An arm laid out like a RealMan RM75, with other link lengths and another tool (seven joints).
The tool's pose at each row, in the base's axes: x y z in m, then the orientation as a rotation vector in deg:
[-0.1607, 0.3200, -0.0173, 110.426, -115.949, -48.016]
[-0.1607, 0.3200, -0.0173, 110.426, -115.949, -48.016]
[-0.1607, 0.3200, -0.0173, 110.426, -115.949, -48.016]
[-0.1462, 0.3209, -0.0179, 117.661, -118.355, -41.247]
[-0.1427, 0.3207, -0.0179, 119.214, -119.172, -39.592]
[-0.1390, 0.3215, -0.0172, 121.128, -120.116, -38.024]
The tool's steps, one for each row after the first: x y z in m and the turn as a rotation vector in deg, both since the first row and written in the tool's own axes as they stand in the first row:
[0.0000, 0.0000, 0.0000, 0.000, 0.000, 0.000]
[0.0000, 0.0000, 0.0000, 0.000, 0.000, 0.000]
[-0.0024, -0.0125, -0.0070, 7.004, 1.102, -3.027]
[-0.0026, -0.0155, -0.0089, 8.765, 1.229, -3.578]
[-0.0039, -0.0182, -0.0112, 10.747, 1.106, -4.340]

